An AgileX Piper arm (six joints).
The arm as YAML. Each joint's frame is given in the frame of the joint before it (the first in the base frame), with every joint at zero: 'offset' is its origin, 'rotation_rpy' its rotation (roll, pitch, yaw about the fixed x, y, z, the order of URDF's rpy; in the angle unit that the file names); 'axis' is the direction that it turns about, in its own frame. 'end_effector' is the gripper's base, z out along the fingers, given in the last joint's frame.
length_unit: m
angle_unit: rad
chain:
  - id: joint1
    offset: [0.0, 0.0, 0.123]
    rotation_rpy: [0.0, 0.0, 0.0]
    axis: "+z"
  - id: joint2
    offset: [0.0, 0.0, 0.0]
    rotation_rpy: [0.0, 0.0, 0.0]
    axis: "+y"
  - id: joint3
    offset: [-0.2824, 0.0, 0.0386]
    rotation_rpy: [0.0, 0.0, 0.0]
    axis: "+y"
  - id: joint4
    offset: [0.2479, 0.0, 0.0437]
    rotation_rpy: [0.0, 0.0, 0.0]
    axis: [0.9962, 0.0, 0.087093]
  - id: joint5
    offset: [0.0, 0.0, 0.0]
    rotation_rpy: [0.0, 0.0, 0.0]
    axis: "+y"
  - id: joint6
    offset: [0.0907, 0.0, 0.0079]
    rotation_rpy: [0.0, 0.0, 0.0]
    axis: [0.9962, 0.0, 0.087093]
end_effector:
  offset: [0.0, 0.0, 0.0]
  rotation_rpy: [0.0, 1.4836, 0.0]
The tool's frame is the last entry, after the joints.
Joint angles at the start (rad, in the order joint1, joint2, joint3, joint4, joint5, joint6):
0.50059 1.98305 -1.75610 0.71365 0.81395 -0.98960
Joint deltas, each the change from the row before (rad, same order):
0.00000 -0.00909 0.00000 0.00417 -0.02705 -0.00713
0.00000 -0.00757 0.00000 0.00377 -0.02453 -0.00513
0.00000 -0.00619 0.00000 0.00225 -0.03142 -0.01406
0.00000 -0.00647 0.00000 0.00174 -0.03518 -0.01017
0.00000 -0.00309 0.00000 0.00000 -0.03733 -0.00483
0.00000 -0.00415 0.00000 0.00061 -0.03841 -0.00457
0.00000 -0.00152 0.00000 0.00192 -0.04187 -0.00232
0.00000 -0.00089 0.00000 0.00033 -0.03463 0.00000
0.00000 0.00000 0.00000 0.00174 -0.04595 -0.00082
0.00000 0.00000 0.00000 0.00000 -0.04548 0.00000
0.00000 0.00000 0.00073 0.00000 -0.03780 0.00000
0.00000 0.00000 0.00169 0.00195 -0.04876 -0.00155
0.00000 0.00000 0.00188 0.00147 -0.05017 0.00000
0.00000 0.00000 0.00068 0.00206 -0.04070 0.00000
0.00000 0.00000 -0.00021 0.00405 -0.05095 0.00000
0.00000 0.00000 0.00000 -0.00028 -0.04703 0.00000
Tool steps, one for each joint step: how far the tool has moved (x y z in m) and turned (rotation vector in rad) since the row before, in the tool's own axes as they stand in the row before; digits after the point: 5 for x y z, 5 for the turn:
-0.00395 -0.00089 -0.00365 0.02451 -0.02450 -0.00851
-0.00345 -0.00097 -0.00303 0.02206 -0.02156 -0.00593
-0.00337 -0.00174 -0.00250 0.02810 -0.02305 -0.01519
-0.00362 -0.00213 -0.00262 0.03184 -0.02465 -0.01166
-0.00268 -0.00269 -0.00128 0.03313 -0.02183 -0.00611
-0.00309 -0.00275 -0.00170 0.03434 -0.02347 -0.00572
-0.00250 -0.00317 -0.00067 0.03604 -0.02354 -0.00130
-0.00190 -0.00268 -0.00040 0.03005 -0.01852 -0.00004
-0.00219 -0.00356 -0.00009 0.03915 -0.02408 0.00069
-0.00210 -0.00357 -0.00009 0.03919 -0.02308 0.00000
-0.00152 -0.00291 0.00001 0.03233 -0.01852 0.00020
-0.00178 -0.00365 0.00006 0.04110 -0.02381 0.00068
-0.00176 -0.00375 0.00006 0.04242 -0.02408 0.00181
-0.00170 -0.00311 -0.00002 0.03459 -0.02048 0.00210
-0.00248 -0.00398 -0.00013 0.04350 -0.02684 0.00389
-0.00216 -0.00369 -0.00010 0.04059 -0.02375 -0.00027

